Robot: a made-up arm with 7 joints. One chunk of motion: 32 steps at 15 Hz.
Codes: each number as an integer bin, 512 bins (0 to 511) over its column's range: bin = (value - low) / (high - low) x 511, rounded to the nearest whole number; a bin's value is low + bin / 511 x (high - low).
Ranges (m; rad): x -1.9..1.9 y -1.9..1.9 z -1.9..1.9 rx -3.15..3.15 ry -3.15..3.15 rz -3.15..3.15
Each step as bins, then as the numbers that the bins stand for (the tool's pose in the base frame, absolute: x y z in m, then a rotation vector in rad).
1 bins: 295 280 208 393 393 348
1 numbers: 0.2937 0.1822 -0.3532 1.6952 1.6952 1.1404
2 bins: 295 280 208 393 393 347
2 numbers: 0.2937 0.1822 -0.3532 1.6952 1.6952 1.1281
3 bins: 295 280 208 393 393 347
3 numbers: 0.2937 0.1822 -0.3532 1.6952 1.6952 1.1281
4 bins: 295 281 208 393 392 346
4 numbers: 0.2937 0.1896 -0.3532 1.6952 1.6829 1.1158
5 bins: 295 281 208 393 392 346
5 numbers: 0.2937 0.1896 -0.3532 1.6952 1.6829 1.1158
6 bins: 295 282 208 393 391 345
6 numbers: 0.2937 0.1971 -0.3532 1.6952 1.6705 1.1034
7 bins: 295 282 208 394 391 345
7 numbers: 0.2937 0.1971 -0.3532 1.7075 1.6705 1.1034
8 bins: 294 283 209 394 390 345
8 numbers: 0.2863 0.2045 -0.3458 1.7075 1.6582 1.1034
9 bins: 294 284 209 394 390 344
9 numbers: 0.2863 0.2119 -0.3458 1.7075 1.6582 1.0911
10 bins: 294 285 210 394 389 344
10 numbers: 0.2863 0.2194 -0.3384 1.7075 1.6459 1.0911
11 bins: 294 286 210 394 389 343
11 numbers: 0.2863 0.2268 -0.3384 1.7075 1.6459 1.0788
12 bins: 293 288 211 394 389 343
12 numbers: 0.2789 0.2417 -0.3309 1.7075 1.6459 1.0788
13 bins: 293 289 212 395 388 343
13 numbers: 0.2789 0.2491 -0.3235 1.7199 1.6336 1.0788
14 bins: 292 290 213 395 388 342
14 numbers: 0.2714 0.2566 -0.3160 1.7199 1.6336 1.0664
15 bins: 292 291 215 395 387 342
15 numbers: 0.2714 0.2640 -0.3012 1.7199 1.6212 1.0664
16 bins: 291 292 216 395 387 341
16 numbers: 0.2640 0.2714 -0.2937 1.7199 1.6212 1.0541
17 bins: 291 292 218 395 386 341
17 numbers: 0.2640 0.2714 -0.2789 1.7199 1.6089 1.0541
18 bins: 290 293 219 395 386 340
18 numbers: 0.2566 0.2789 -0.2714 1.7199 1.6089 1.0418
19 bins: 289 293 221 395 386 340
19 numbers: 0.2491 0.2789 -0.2566 1.7199 1.6089 1.0418
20 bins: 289 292 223 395 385 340
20 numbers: 0.2491 0.2714 -0.2417 1.7199 1.5966 1.0418
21 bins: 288 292 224 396 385 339
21 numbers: 0.2417 0.2714 -0.2342 1.7322 1.5966 1.0295
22 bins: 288 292 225 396 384 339
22 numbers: 0.2417 0.2714 -0.2268 1.7322 1.5842 1.0295
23 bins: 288 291 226 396 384 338
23 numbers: 0.2417 0.2640 -0.2194 1.7322 1.5842 1.0171
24 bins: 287 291 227 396 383 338
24 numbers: 0.2342 0.2640 -0.2119 1.7322 1.5719 1.0171
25 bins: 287 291 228 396 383 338
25 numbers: 0.2342 0.2640 -0.2045 1.7322 1.5719 1.0171
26 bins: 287 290 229 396 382 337
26 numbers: 0.2342 0.2566 -0.1971 1.7322 1.5596 1.0048
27 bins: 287 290 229 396 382 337
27 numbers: 0.2342 0.2566 -0.1971 1.7322 1.5596 1.0048
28 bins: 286 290 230 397 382 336
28 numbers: 0.2268 0.2566 -0.1896 1.7445 1.5596 0.9925
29 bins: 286 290 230 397 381 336
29 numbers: 0.2268 0.2566 -0.1896 1.7445 1.5473 0.9925
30 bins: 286 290 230 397 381 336
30 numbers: 0.2268 0.2566 -0.1896 1.7445 1.5473 0.9925
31 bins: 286 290 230 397 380 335
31 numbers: 0.2268 0.2566 -0.1896 1.7445 1.5349 0.9801
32 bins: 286 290 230 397 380 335
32 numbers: 0.2268 0.2566 -0.1896 1.7445 1.5349 0.9801
